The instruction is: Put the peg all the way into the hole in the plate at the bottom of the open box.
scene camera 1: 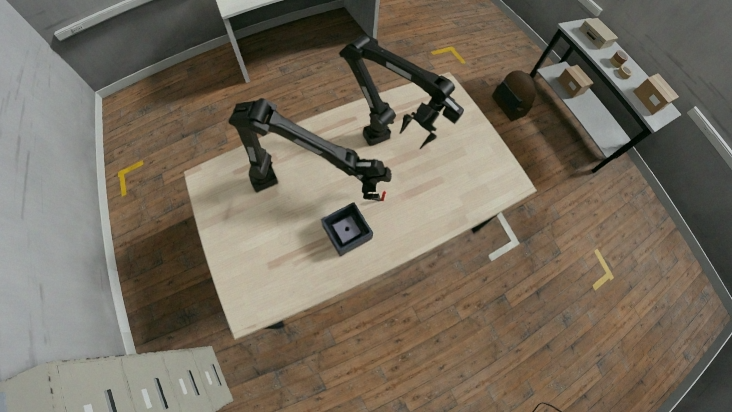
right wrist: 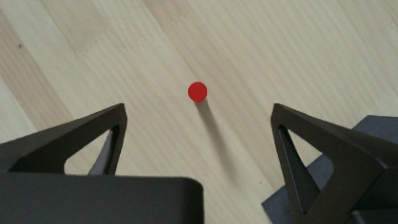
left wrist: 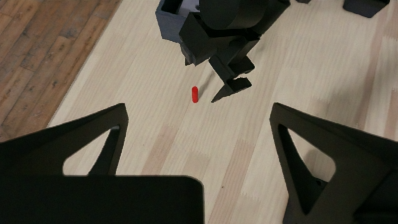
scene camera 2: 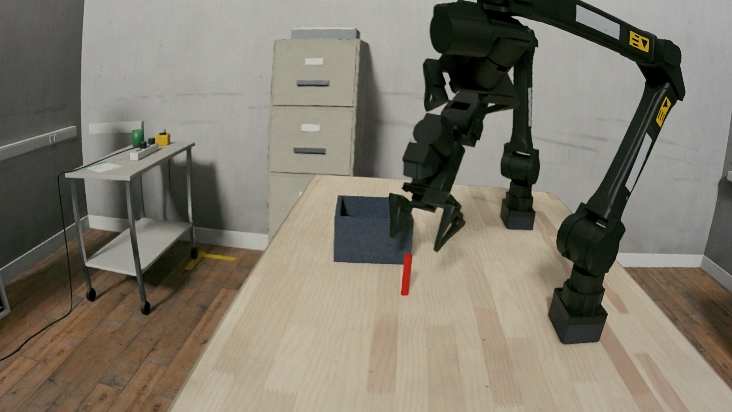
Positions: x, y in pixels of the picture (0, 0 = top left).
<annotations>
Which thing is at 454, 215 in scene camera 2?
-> My right gripper.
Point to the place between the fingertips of my right gripper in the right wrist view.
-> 198, 111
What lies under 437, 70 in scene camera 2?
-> My left gripper.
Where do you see a dark blue box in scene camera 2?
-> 361, 223
</annotations>
